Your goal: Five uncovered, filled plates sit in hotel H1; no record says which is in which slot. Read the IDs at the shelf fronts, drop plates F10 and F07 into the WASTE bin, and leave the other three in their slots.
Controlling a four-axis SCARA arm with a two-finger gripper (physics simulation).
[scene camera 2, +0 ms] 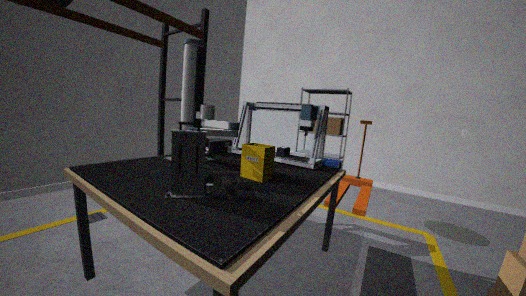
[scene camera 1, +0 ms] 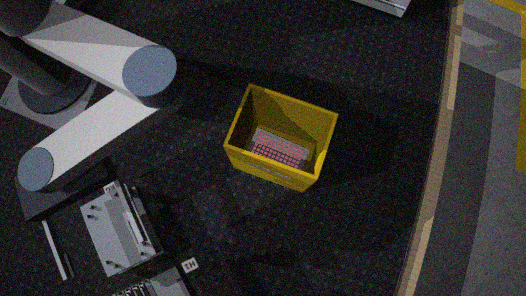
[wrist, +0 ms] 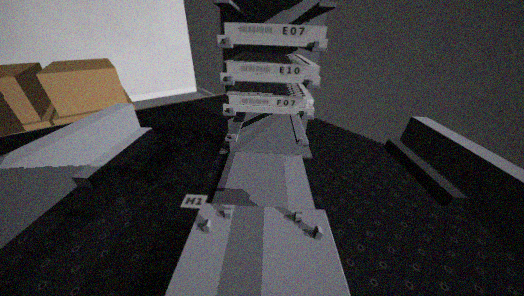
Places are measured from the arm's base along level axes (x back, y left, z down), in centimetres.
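Where they show: gripper, fingertip midpoint: (scene camera 1: pixel 104 261) (wrist: pixel 269 125); arm's base, origin of the base link: (scene camera 1: pixel 58 73).
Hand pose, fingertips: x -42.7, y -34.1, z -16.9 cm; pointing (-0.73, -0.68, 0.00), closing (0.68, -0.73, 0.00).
Observation:
Things, the pixels of their top centre, and the offset from my fingertips. "spot": a spot on its surface instead.
- E10, middle of its top: (wrist: pixel 270 57) dx -9.4, dy -8.7, dz -2.5 cm
- F07, middle of its top: (wrist: pixel 269 82) dx -9.4, dy -8.7, dz +0.3 cm
- yellow WASTE bin, middle of its top: (scene camera 1: pixel 282 129) (scene camera 2: pixel 258 145) dx -21.9, dy +31.5, dz -4.3 cm
- plate with pink wells, middle of its top: (scene camera 1: pixel 276 155) dx -21.8, dy +31.1, dz +13.6 cm
- H1 label, surface spot: (wrist: pixel 193 201) (scene camera 1: pixel 190 264) spot: dx -12.0, dy +2.4, dz +15.6 cm
In the wrist view, plates labelled E07 (wrist: pixel 293 31), E10 (wrist: pixel 289 70) and F07 (wrist: pixel 286 102) sit one above another in hotel H1 (scene camera 2: pixel 189 150), above its grey base. The upper end of the hotel is cut off. My gripper (wrist: pixel 269 125) is open and empty, its fingers wide apart in front of the hotel, around the height of the lower shelves. It is hidden under the arm in scene camera 1. The yellow WASTE bin (scene camera 1: pixel 270 169) (scene camera 2: pixel 257 162) stands upright. A plate with pink wells (scene camera 1: pixel 280 146) lies on its floor; its ID does not show.
A grey pegged stand (scene camera 1: pixel 100 232) (wrist: pixel 290 265) lies in front of the hotel. The H1 label (scene camera 1: pixel 190 265) (wrist: pixel 193 201) is beside the hotel. The arm (scene camera 1: pixel 95 132) reaches over the table left of the bin. A gantry frame (scene camera 2: pixel 275 106) stands behind the bin.

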